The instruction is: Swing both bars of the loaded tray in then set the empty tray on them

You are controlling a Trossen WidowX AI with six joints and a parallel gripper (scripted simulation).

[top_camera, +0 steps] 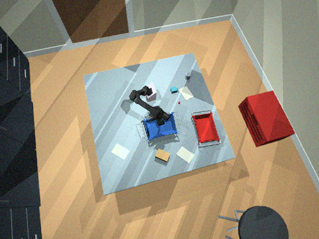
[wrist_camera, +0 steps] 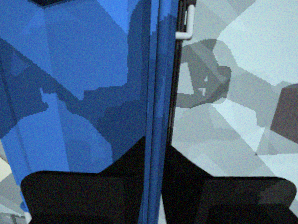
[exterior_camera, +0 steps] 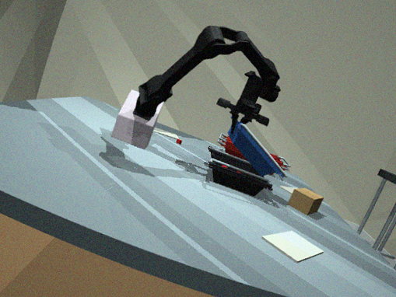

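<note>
Right now my gripper tip is 80 mm short of the blue tray and 10 mm above it. Also, from my gripper tip: red cube: 280 mm to the left, 180 mm behind, 140 mm below; cyan block: 330 mm behind, 260 mm to the left, 130 mm below; brown box: 330 mm ahead, 120 mm below, 40 mm to the right.
</note>
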